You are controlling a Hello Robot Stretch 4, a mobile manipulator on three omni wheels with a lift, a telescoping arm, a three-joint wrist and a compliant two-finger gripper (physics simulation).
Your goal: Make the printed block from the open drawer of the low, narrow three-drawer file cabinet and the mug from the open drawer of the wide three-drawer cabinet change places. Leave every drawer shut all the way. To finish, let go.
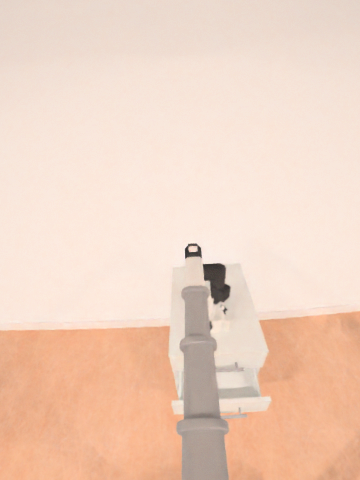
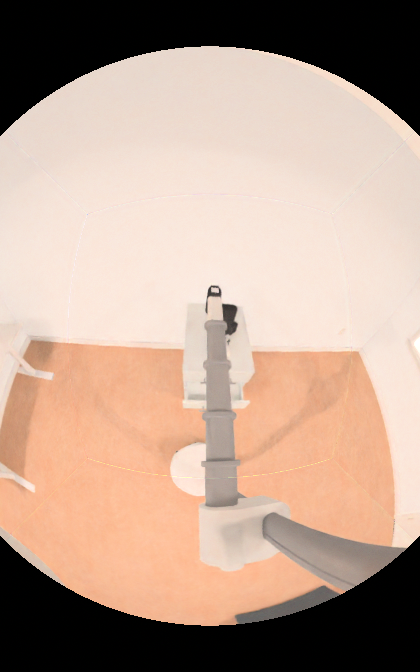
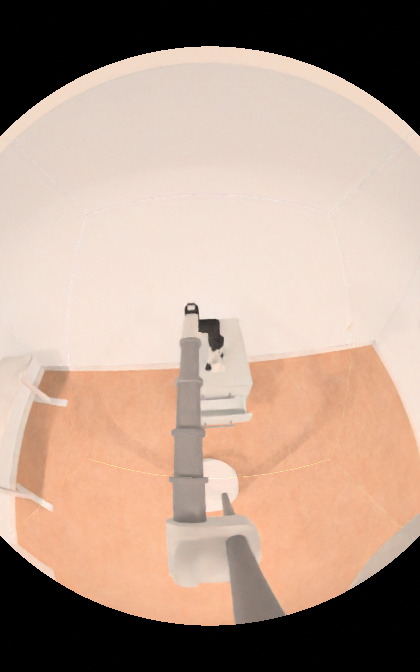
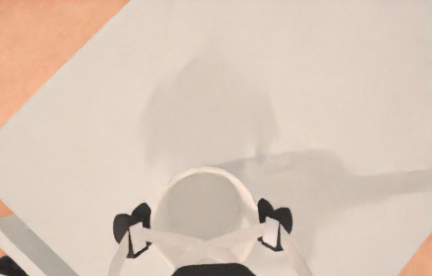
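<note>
The pale mug point(image 1: 221, 326) point(image 3: 217, 368) point(image 4: 200, 205) is upright between the fingers of my gripper point(image 1: 217, 317) point(image 3: 215, 361) point(image 4: 202, 218), which is shut on its sides. The mug is over the top of a pale, narrow, deep cabinet point(image 1: 245, 340) point(image 2: 192, 342) point(image 3: 237, 362) point(image 4: 75, 140), low down; I cannot tell whether it touches the top. One drawer point(image 1: 255, 403) point(image 2: 192, 404) point(image 3: 235, 417) point(image 4: 35, 245) of this cabinet stands open at the front. The arm hides part of the drawer. The printed block and the second cabinet cannot be made out.
The cabinet's back is near the wall point(image 1: 125, 200) point(image 2: 150, 260) point(image 3: 135, 300). A round white object point(image 2: 187, 470) point(image 3: 223, 487) is on the floor in front of the cabinet, partly under the arm. White furniture feet point(image 2: 42, 375) point(image 3: 57, 402) show at the left.
</note>
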